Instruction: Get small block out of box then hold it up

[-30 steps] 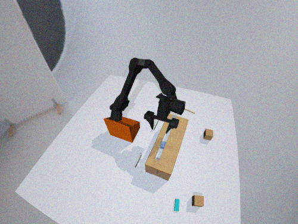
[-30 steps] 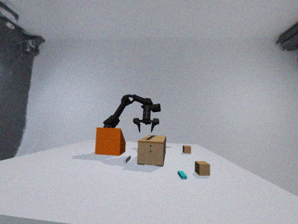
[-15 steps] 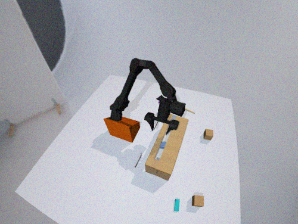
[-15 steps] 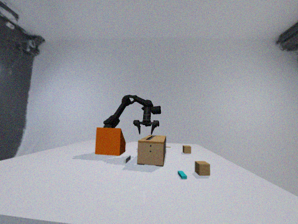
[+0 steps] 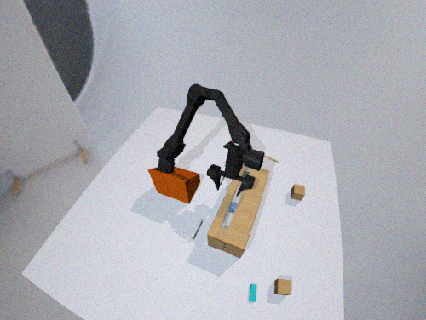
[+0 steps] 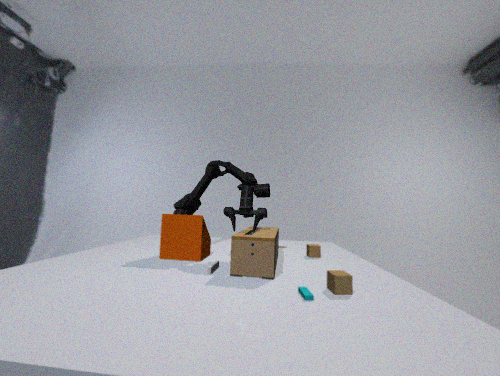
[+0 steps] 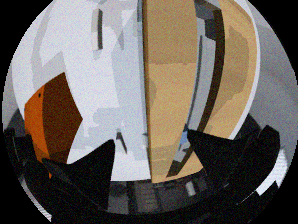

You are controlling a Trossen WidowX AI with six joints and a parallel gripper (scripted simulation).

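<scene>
Now: gripper tip 6 cm above the tan box, 3 cm short of it and 1 cm to the left of it. The rest, counted from my gripper tip: thin wooden stick: 39 cm to the left, 12 cm below, 10 cm ahead; blue block: 4 cm to the right, 4 cm below, 4 cm ahead.
</scene>
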